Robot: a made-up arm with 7 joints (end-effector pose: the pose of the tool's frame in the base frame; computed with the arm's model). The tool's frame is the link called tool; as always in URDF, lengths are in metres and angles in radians. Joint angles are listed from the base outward.
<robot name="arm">
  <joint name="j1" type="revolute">
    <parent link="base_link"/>
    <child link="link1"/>
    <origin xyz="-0.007 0.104 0.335" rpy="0 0 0"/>
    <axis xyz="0 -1 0"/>
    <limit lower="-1" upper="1.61" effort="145" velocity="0.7"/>
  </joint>
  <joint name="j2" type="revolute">
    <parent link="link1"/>
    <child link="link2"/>
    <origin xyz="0.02 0.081 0.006" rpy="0 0 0"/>
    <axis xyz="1 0 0"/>
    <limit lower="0.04" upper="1.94" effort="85" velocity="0.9"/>
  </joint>
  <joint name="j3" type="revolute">
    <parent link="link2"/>
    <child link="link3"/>
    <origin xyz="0.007 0.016 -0.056" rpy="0 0 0"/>
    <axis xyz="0 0 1"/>
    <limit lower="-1.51" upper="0.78" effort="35" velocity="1.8"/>
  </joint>
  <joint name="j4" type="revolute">
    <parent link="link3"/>
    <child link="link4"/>
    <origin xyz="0.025 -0.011 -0.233" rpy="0 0 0"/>
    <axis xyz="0 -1 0"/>
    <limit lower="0.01" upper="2.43" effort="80" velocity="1.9"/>
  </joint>
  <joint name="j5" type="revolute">
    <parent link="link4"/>
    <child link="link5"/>
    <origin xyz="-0.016 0.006 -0.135" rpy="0 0 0"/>
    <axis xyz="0 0 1"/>
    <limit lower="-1.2" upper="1.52" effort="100" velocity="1.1"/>
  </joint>
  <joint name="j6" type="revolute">
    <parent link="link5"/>
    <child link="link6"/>
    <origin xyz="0.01 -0.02 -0.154" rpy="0 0 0"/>
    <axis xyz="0 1 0"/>
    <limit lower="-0.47" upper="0.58" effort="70" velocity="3.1"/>
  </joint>
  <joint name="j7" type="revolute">
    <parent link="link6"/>
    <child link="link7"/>
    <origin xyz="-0.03 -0.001 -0.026" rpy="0 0 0"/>
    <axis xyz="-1 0 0"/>
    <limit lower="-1.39" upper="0.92" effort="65" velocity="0.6"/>
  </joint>
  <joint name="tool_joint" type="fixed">
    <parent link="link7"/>
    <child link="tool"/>
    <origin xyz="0.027 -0.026 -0.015" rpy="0 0 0"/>
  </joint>
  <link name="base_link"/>
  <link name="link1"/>
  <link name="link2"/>
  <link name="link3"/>
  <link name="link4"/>
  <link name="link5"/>
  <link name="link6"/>
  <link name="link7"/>
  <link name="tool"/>
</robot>
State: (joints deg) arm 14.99 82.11 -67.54 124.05 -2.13 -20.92 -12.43
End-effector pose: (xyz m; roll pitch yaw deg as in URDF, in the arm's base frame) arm 0.1583 0.2433 0.0867 73.14 -44.26 -139.40
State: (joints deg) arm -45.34 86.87 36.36 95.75 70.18 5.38 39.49
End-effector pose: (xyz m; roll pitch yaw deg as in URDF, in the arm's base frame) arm 0.3417 0.4203 0.2537 10.28 -68.17 -54.21
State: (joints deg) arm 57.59 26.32 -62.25 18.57 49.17 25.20 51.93
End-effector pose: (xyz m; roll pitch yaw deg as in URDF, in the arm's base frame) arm 0.4971 0.3237 0.0870 -28.56 -37.67 -12.50
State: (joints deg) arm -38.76 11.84 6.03 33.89 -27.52 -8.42 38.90
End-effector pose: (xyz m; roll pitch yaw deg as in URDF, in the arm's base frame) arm -0.1916 0.2810 -0.2219 -29.47 1.63 -30.26
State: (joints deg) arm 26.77 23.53 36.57 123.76 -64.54 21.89 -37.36
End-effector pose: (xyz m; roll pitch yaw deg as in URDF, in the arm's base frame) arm 0.2796 0.4340 0.4323 -164.98 -28.47 -63.08
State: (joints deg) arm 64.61 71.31 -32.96 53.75 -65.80 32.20 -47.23
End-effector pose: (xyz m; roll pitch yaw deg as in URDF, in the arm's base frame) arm 0.3548 0.6443 0.4413 176.98 17.84 -17.40
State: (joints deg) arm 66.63 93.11 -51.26 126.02 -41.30 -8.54 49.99
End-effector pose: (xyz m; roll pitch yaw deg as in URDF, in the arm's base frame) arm 0.2743 0.3412 0.4038 48.04 52.00 -123.35
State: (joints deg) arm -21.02 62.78 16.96 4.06 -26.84 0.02 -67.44
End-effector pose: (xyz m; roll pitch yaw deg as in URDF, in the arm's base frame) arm -0.0479 0.7502 0.0492 128.10 27.95 -8.77
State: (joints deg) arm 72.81 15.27 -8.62 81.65 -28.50 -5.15 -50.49
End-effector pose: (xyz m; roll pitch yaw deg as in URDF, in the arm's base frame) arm 0.4467 0.2098 0.5937 -153.05 -10.47 -135.41
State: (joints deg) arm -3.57 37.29 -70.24 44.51 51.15 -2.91 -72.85
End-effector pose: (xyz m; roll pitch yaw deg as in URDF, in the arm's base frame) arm 0.0692 0.3192 -0.2334 72.00 -14.37 -23.53
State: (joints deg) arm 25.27 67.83 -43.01 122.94 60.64 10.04 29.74
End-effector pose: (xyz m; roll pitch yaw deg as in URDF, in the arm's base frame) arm 0.2681 0.1995 0.2378 -10.75 -77.47 -64.75
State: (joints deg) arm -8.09 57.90 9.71 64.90 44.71 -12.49 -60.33
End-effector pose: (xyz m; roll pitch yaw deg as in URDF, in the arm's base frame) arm 0.3318 0.5800 0.1231 147.63 -74.41 -63.96
